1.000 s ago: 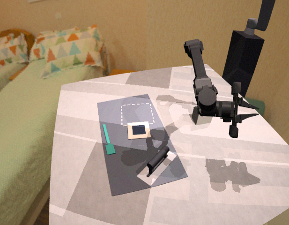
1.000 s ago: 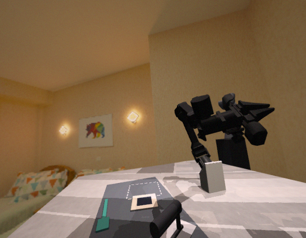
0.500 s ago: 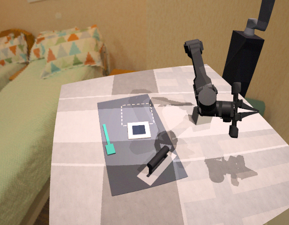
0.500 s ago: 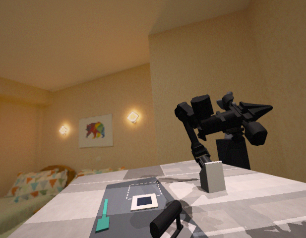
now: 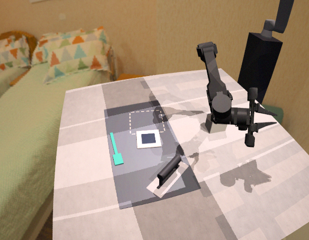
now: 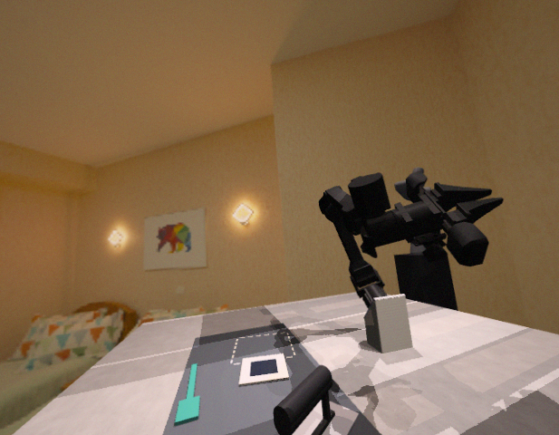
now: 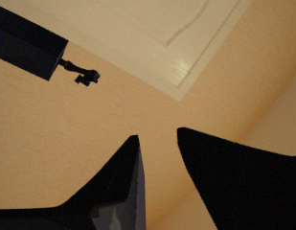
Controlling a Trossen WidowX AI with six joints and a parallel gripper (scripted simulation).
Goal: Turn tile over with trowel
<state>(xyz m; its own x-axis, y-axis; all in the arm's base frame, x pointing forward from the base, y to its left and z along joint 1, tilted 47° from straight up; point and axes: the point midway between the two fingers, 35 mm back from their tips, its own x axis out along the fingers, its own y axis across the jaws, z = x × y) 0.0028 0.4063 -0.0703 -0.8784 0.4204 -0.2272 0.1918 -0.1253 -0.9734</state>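
The white-bladed tool lies 34 cm ahead of my gripper tip, 32 cm below it and 7 cm to the right of it. From my gripper tip the other things lie so: tile: 38 cm ahead, 35 cm below, 31 cm to the right; teal trowel: 55 cm ahead, 35 cm below, 26 cm to the right; grey mat: 41 cm ahead, 38 cm below, 30 cm to the right.
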